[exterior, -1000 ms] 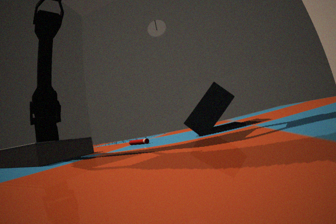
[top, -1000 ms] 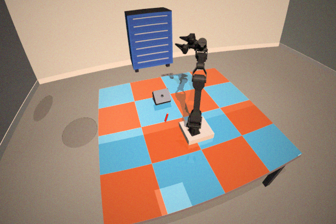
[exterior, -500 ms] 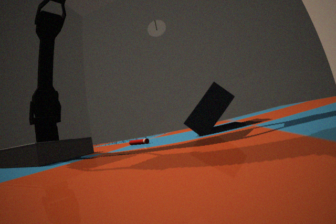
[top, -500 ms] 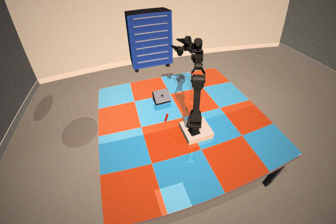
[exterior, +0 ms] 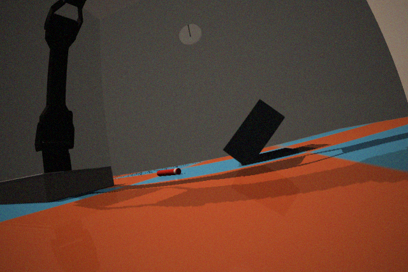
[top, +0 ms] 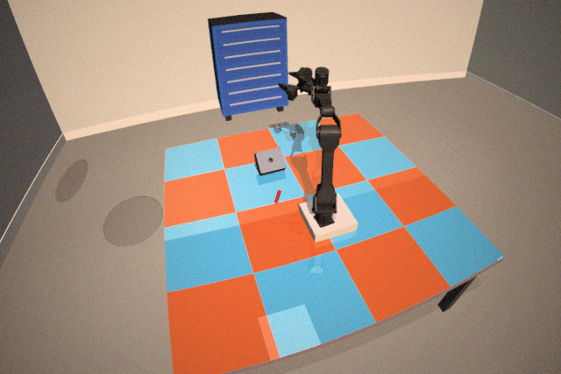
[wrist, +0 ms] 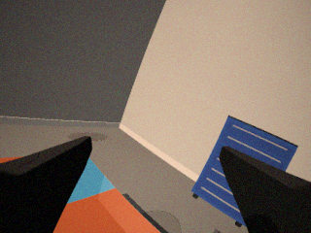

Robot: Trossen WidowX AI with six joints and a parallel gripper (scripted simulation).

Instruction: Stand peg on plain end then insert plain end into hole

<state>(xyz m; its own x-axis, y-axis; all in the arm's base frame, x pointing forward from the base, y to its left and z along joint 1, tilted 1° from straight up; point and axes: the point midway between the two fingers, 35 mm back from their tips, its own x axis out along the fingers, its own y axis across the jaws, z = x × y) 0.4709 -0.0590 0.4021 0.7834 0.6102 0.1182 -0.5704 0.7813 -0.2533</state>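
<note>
Right now the red peg is 450 mm below my gripper tip, 240 mm behind it and 130 mm to the left of it. Also, from my gripper tip: sloped panel 410 mm below, 100 mm to the left, 40 mm behind; flat panel foot 450 mm below, 100 mm to the left, 30 mm behind.
</note>
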